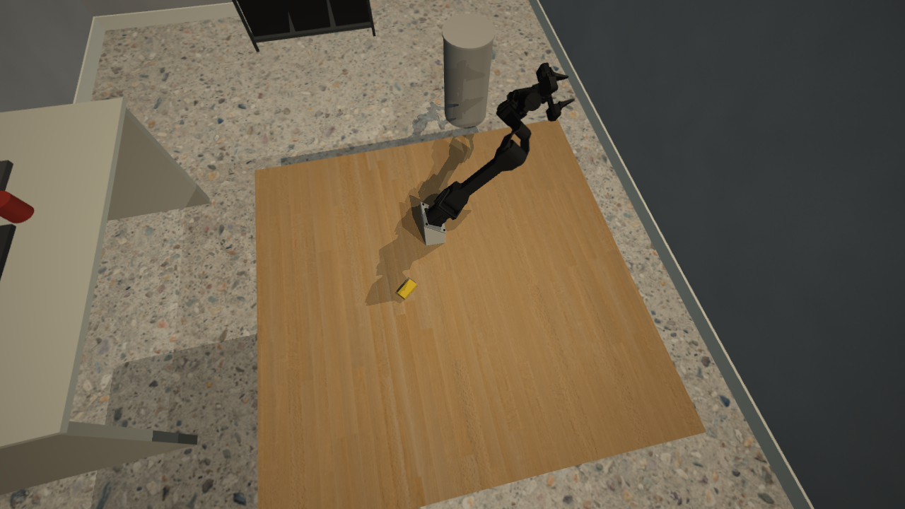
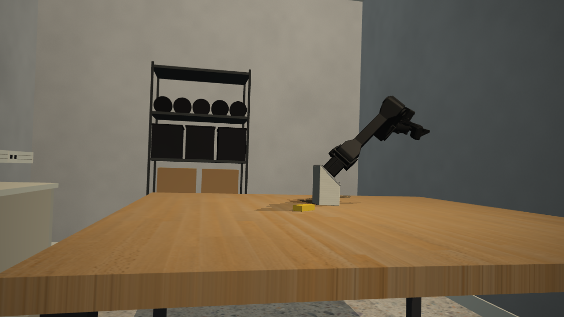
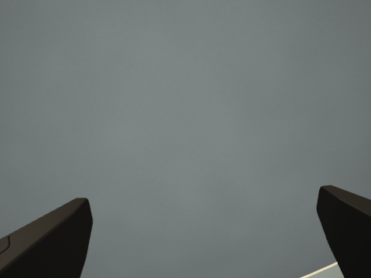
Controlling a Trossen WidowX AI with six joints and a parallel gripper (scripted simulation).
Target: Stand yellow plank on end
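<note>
Right now my hand is 46 cm short of the yellow plank, 68 cm to the left of it and 32 cm above it.
</note>
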